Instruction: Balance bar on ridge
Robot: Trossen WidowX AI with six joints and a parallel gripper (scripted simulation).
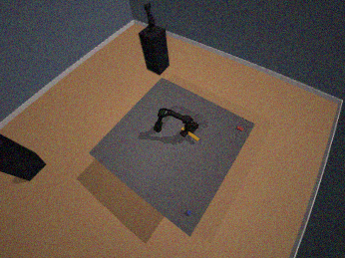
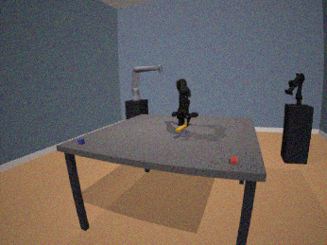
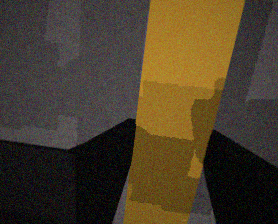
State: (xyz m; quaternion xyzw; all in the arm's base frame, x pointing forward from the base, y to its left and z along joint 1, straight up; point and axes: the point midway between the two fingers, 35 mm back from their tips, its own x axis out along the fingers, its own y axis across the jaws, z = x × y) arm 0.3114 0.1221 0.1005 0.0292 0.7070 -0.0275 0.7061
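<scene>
My gripper tip is now 3 cm short of the yellow bar. Round my gripper tip: blue block (62 cm to the right, 43 cm ahead, 5 cm below); red block (43 cm ahead, 38 cm to the left, 6 cm below).
</scene>
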